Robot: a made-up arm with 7 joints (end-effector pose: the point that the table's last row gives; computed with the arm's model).
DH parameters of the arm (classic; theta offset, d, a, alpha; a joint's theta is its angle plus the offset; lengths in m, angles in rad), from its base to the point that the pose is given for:
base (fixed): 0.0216 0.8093 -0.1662 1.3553
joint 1: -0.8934 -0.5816 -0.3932 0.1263
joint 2: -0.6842 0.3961 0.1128 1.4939
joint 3: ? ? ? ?
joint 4: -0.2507 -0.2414 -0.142 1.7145
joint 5: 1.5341 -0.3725 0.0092 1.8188
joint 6: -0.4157 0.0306 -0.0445 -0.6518
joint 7: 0 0.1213 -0.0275 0.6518
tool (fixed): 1.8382 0.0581 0 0
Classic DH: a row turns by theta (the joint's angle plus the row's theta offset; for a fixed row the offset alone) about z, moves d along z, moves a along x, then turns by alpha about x.
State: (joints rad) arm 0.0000 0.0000 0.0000 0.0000 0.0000 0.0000 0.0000
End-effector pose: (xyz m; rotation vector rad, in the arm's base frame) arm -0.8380 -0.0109 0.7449 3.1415 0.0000 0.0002
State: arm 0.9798 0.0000 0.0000 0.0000 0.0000 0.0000 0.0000
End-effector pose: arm -0.4872 -0.1168 0.2265 -2.7547 -0.3141 -1.4348
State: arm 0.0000 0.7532 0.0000 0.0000 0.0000 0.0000 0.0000
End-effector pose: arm -0.5192 -0.0572 0.5878 2.8699 0.1532 1.1214
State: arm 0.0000 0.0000 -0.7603 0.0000 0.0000 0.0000 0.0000
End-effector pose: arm -0.8380 0.1769 0.6370 -2.3814 0.0000 -0.0001
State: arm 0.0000 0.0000 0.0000 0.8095 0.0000 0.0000 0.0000
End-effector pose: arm -0.8453 -0.0109 1.0059 2.8878 0.0000 -1.2370
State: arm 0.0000 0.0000 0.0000 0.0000 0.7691 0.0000 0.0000
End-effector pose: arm -0.8253 0.1377 0.7822 -2.3901 -0.2375 -0.1386
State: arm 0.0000 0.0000 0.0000 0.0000 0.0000 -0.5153 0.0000
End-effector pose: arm -0.8250 0.0399 0.7449 3.0378 0.8005 0.0001
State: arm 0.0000 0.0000 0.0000 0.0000 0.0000 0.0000 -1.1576
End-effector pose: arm -0.7983 -0.0165 0.7730 2.2001 1.1429 0.2305
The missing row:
joint 3: -0.1358 0.0803 0.042 1.5708
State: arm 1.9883 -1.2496 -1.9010 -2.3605 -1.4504 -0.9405 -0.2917
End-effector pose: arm -0.0196 0.5343 0.1899 -2.0566 0.9355 -0.5160
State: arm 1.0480 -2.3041 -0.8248 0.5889 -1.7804 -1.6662 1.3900
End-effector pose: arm -0.9468 -0.2515 1.0417 0.5727 0.7430 -2.7409
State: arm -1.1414 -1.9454 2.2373 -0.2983 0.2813 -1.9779 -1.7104
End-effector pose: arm 0.3857 0.0194 1.2289 0.6518 -0.0927 -0.8794
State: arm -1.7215 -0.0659 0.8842 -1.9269 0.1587 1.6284 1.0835
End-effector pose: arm -0.1431 -0.1774 0.9601 -1.4837 1.9594 -0.0252
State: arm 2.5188 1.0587 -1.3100 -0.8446 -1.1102 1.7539 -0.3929
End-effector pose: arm 0.0701 0.5929 0.9593 -0.4931 -0.7181 -0.7971
